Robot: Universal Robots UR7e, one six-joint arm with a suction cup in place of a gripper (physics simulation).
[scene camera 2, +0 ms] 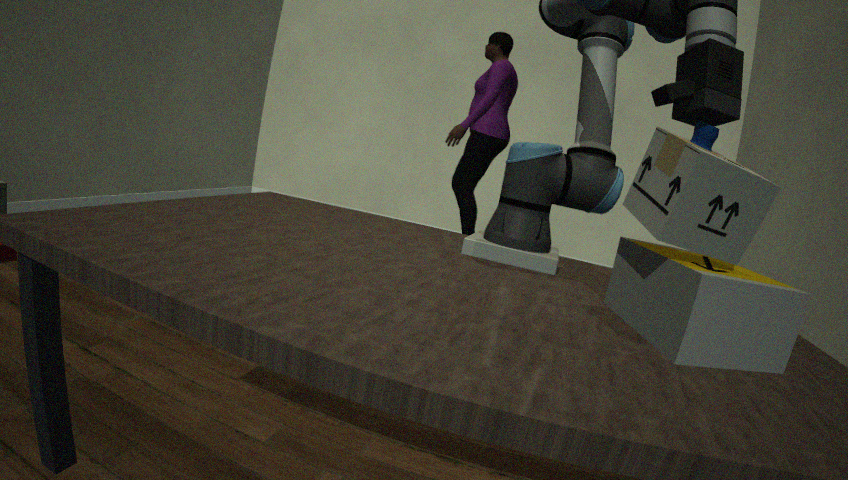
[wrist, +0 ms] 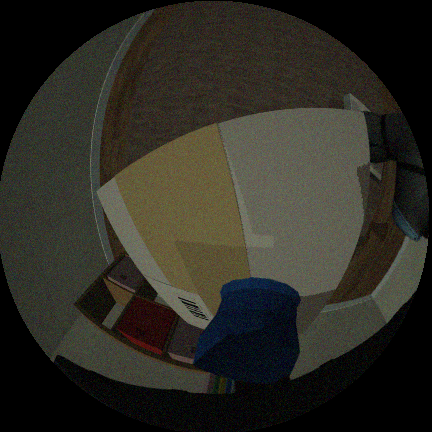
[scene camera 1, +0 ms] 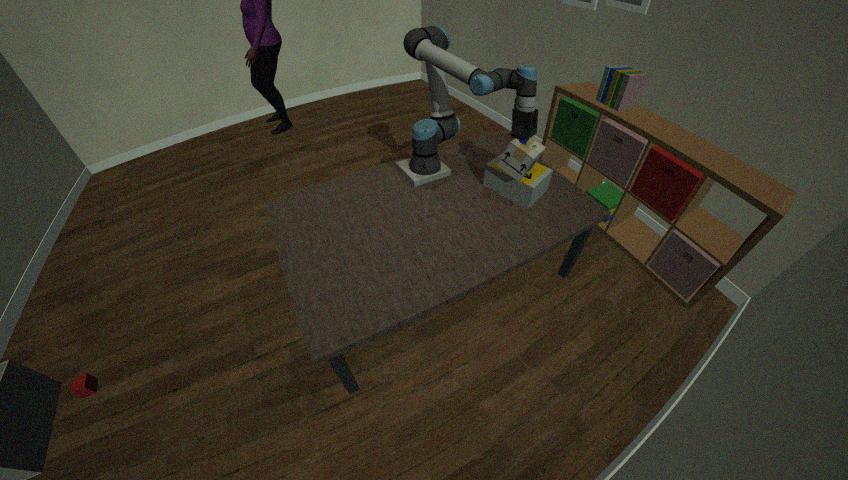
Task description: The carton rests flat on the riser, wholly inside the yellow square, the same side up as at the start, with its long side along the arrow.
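The white carton (scene camera 1: 521, 158) (scene camera 2: 695, 199) (wrist: 300, 200) hangs tilted from my blue suction cup (scene camera 1: 524, 140) (scene camera 2: 704, 137) (wrist: 260, 290), which is on its taped top face. Its printed arrows point up, leaning with the tilt. The carton is over the grey-white riser (scene camera 1: 513, 187) (scene camera 2: 737, 330). In scene camera 2 its right end is lower and overlaps the riser's top; whether it touches cannot be told. The yellow square (scene camera 1: 539, 171) (scene camera 2: 751, 276) shows partly beneath it. Part of the black arrow (scene camera 1: 528, 176) (scene camera 2: 708, 264) shows; the rest is hidden by the carton.
The riser stands on the brown table (scene camera 1: 416, 249) (scene camera 2: 357, 297), near the arm's white base plate (scene camera 1: 423, 173) (scene camera 2: 510, 254). A shelf unit (scene camera 1: 785, 205) with coloured bins stands beyond the table. A person (scene camera 1: 267, 65) (scene camera 2: 490, 113) stands behind the arm.
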